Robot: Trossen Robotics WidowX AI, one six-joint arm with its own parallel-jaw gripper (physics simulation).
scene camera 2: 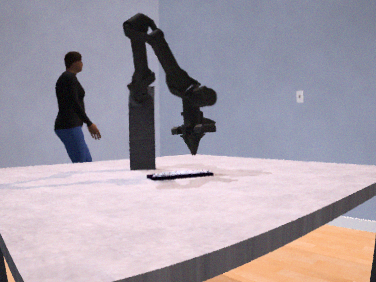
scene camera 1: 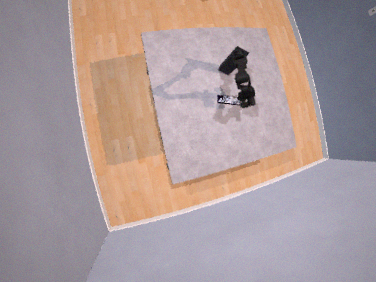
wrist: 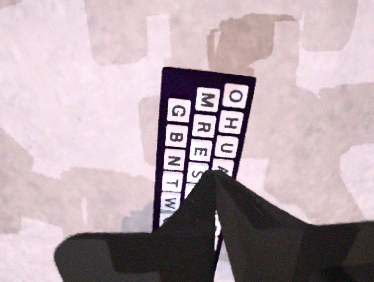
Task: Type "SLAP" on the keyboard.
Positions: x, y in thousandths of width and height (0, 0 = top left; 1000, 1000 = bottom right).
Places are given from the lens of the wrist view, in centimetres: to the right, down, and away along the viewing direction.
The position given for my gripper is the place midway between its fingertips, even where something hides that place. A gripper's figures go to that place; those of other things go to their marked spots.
my gripper (wrist: 568, 629): 1, 2, 11
keyboard (wrist: 477, 296): -1, -4, 15
